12 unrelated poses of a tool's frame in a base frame.
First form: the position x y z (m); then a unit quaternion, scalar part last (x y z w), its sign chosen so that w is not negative.
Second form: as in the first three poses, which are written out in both.
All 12 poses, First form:
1: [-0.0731 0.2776 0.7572 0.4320 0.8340 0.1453 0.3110]
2: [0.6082 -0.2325 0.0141 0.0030 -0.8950 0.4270 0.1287]
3: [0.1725 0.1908 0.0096 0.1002 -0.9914 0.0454 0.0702]
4: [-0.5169 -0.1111 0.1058 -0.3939 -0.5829 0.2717 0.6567]
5: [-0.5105 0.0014 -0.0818 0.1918 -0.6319 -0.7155 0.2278]
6: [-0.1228 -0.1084 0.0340 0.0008 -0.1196 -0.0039 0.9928]
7: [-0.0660 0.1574 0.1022 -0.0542 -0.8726 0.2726 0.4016]
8: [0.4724 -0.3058 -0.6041 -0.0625 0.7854 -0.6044 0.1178]
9: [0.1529 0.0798 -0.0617 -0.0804 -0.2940 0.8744 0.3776]
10: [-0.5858 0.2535 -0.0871 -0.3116 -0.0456 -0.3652 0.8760]
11: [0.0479 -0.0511 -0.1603 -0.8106 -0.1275 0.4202 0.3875]
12: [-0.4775 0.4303 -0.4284 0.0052 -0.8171 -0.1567 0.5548]
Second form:
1: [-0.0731 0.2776 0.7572 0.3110 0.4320 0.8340 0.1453]
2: [0.6082 -0.2325 0.0141 0.1287 0.0030 -0.8950 0.4270]
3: [0.1725 0.1908 0.0096 0.0702 0.1002 -0.9914 0.0454]
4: [-0.5169 -0.1111 0.1058 0.6567 -0.3939 -0.5829 0.2717]
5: [-0.5105 0.0014 -0.0818 0.2278 0.1918 -0.6319 -0.7155]
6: [-0.1228 -0.1084 0.0340 0.9928 0.0008 -0.1196 -0.0039]
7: [-0.0660 0.1574 0.1022 0.4016 -0.0542 -0.8726 0.2726]
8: [0.4724 -0.3058 -0.6041 0.1178 -0.0625 0.7854 -0.6044]
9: [0.1529 0.0798 -0.0617 0.3776 -0.0804 -0.2940 0.8744]
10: [-0.5858 0.2535 -0.0871 0.8760 -0.3116 -0.0456 -0.3652]
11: [0.0479 -0.0511 -0.1603 0.3875 -0.8106 -0.1275 0.4202]
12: [-0.4775 0.4303 -0.4284 0.5548 0.0052 -0.8171 -0.1567]
